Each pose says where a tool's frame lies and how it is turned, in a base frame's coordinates. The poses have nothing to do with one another.
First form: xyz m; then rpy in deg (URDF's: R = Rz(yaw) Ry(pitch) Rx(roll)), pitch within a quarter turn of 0, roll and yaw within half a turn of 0.
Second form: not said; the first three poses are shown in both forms.
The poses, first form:
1: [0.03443, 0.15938, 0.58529, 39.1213, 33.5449, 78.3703]
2: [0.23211, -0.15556, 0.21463, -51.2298, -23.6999, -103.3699]
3: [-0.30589, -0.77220, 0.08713, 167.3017, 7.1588, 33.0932]
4: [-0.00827, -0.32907, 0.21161, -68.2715, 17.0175, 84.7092]
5: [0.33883, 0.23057, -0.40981, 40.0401, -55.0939, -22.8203]
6: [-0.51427, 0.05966, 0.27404, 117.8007, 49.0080, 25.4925]
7: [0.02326, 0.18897, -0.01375, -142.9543, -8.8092, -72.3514]
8: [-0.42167, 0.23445, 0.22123, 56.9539, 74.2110, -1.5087]
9: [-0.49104, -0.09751, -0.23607, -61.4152, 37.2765, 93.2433]
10: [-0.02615, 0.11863, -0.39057, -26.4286, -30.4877, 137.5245]
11: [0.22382, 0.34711, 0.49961, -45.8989, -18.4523, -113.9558]
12: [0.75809, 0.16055, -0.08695, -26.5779, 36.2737, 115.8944]
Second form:
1: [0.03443, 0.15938, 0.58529, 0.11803, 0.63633, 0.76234, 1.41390]
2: [0.23211, -0.15556, 0.21463, -0.46390, 0.24717, -0.85071, 2.14602]
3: [-0.30589, -0.77220, 0.08713, 0.95620, 0.29134, -0.02826, 2.89402]
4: [-0.00827, -0.32907, 0.21161, -0.58940, -0.33906, 0.73324, 1.97926]
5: [0.33883, 0.23057, -0.40981, 0.39910, -0.91673, -0.01812, 1.11752]
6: [-0.51427, 0.05966, 0.27404, 0.84469, 0.45140, -0.28765, 2.00836]
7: [0.02326, 0.18897, -0.01375, -0.79574, 0.55095, -0.25150, 2.71293]
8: [-0.42167, 0.23445, 0.22123, 0.54013, 0.73266, -0.41408, 1.59867]
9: [-0.49104, -0.09751, -0.23607, -0.59279, -0.18158, 0.78462, 2.22834]
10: [-0.02615, 0.11863, -0.39057, 0.17284, -0.32489, 0.92982, 2.32671]
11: [0.22382, 0.34711, 0.49961, -0.37201, 0.27019, -0.88803, 2.22389]
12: [0.75809, 0.16055, -0.08695, -0.41285, -0.02699, 0.91040, 2.25220]
